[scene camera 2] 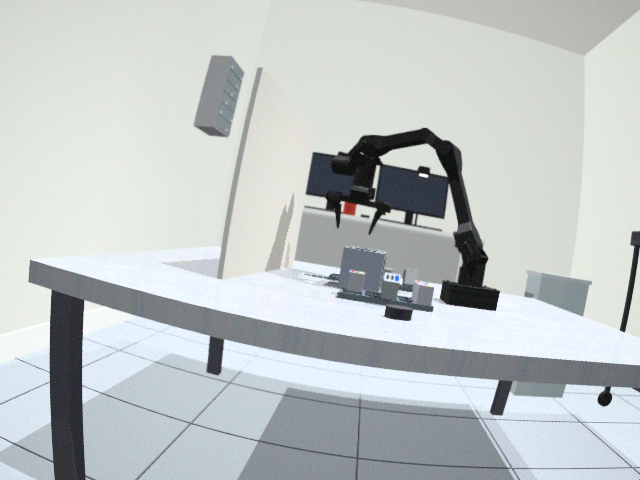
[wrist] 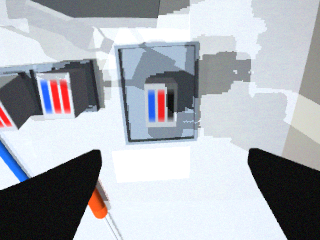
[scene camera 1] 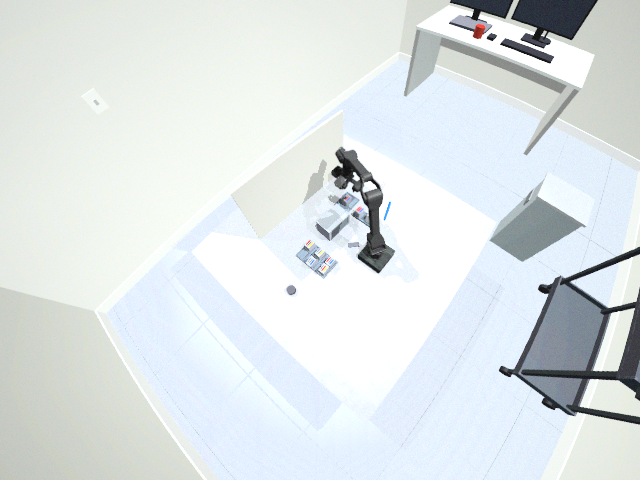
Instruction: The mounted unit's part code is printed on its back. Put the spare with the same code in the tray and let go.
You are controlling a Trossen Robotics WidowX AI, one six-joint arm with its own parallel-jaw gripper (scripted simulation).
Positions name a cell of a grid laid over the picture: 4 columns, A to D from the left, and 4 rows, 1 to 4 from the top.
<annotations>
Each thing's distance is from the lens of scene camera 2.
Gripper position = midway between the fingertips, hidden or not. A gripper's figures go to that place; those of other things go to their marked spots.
gripper (scene camera 2: C2): 1.53 m
grey mounted unit (scene camera 2: C3): 1.27 m
beige panel (scene camera 2: B2): 1.28 m
</annotations>
